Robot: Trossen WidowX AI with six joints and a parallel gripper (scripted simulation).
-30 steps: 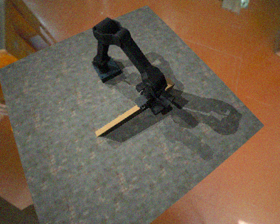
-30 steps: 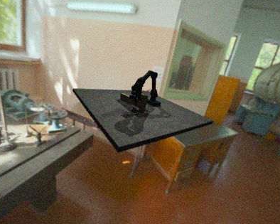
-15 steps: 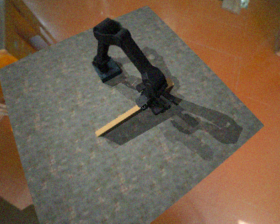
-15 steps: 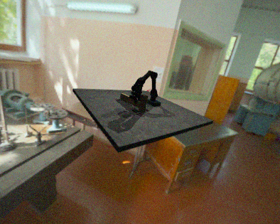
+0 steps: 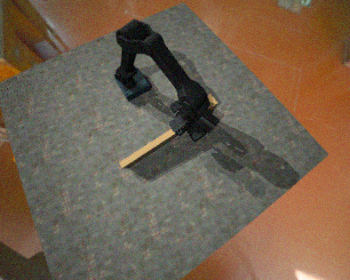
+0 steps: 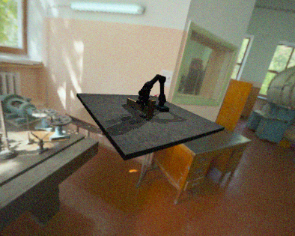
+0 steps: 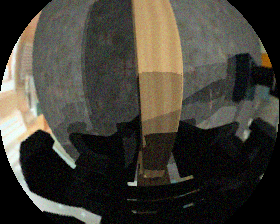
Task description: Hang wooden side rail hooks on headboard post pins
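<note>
Now: gripper tip 20 mm past the headboard post, 100 mm to the right of it and 40 mm below it.
</note>
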